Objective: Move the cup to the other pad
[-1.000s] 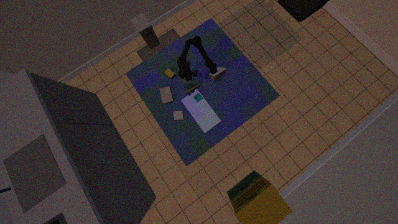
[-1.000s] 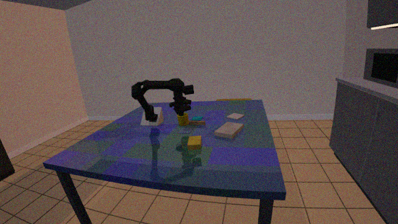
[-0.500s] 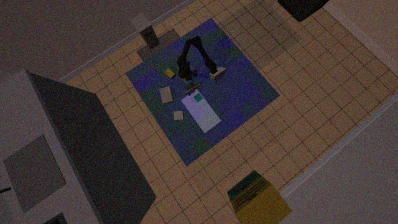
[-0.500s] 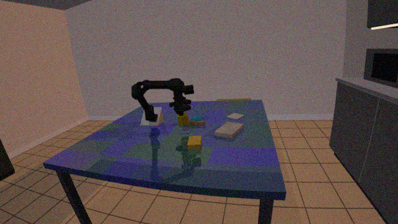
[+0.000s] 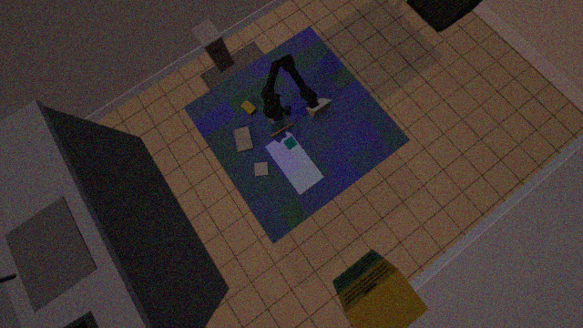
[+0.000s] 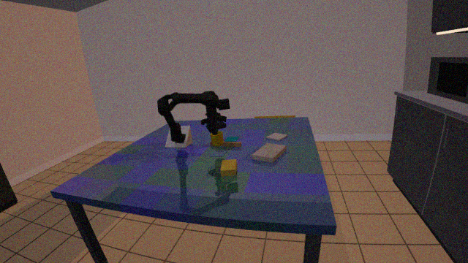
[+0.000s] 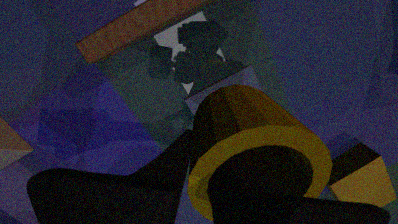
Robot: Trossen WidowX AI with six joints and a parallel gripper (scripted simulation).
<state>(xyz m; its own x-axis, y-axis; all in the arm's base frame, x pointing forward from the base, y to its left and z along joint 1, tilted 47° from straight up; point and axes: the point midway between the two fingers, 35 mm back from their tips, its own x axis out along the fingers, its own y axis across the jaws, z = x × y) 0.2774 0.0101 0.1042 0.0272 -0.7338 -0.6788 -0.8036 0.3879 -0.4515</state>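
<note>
My gripper tip is 30 mm short of the teal pad, 210 mm to the right of it and 90 mm above it. From my gripper tip the other things lie so: yellow cup: 20 mm ahead, 20 mm to the right; then brown bar: 30 mm ahead, 90 mm to the left, 80 mm below; then grey-blue pad: 30 mm ahead, 30 mm to the right, 90 mm below.
</note>
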